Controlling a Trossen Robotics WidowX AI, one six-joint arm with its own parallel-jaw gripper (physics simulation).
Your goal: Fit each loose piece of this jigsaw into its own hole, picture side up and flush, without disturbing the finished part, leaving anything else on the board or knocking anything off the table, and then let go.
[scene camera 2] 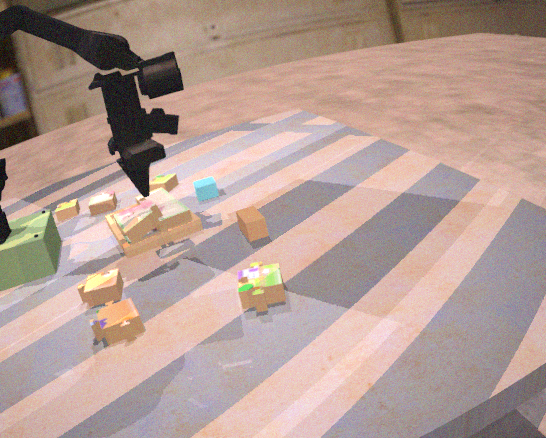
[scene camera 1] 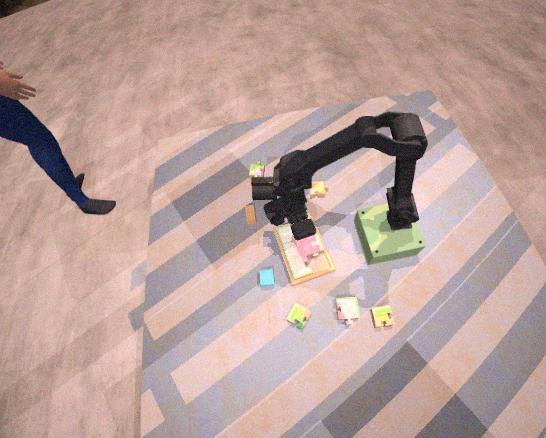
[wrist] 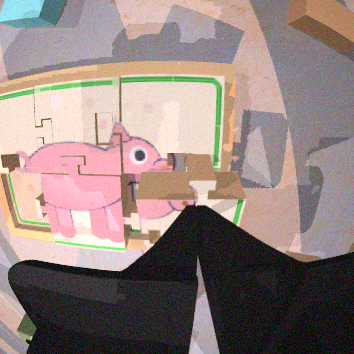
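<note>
The wooden jigsaw tray (scene camera 1: 313, 277) (scene camera 2: 160, 240) (wrist: 170, 69) holds a pig picture. Its upper row and lower middle piece appear seated. The pig-snout corner piece (scene camera 2: 142, 222) (wrist: 155, 209) lies picture side up but tilted in the lower right hole, one brown side raised above its neighbours. My gripper (scene camera 1: 304, 236) (scene camera 2: 145, 194) (wrist: 194, 214) is shut and empty, its tips right over or against this piece; contact is unclear. The tray's lower left corner (wrist: 30, 196) looks recessed. A loose pink and white piece (scene camera 1: 347, 309) (scene camera 2: 102, 202) with a green edge lies off the tray.
Green-yellow pieces (scene camera 1: 299, 315) (scene camera 1: 382, 317) (scene camera 1: 257, 169) (scene camera 2: 261, 282) and orange-yellow pieces (scene camera 1: 319, 189) (scene camera 2: 101, 287) (scene camera 2: 120, 318) lie around the tray. A cyan block (scene camera 1: 267, 277) (scene camera 2: 206, 189) (wrist: 30, 12) and an orange block (scene camera 1: 251, 215) (scene camera 2: 252, 224) (wrist: 327, 22) stand near it. The arm's green base (scene camera 1: 392, 245) (scene camera 2: 30, 250) is beside the tray.
</note>
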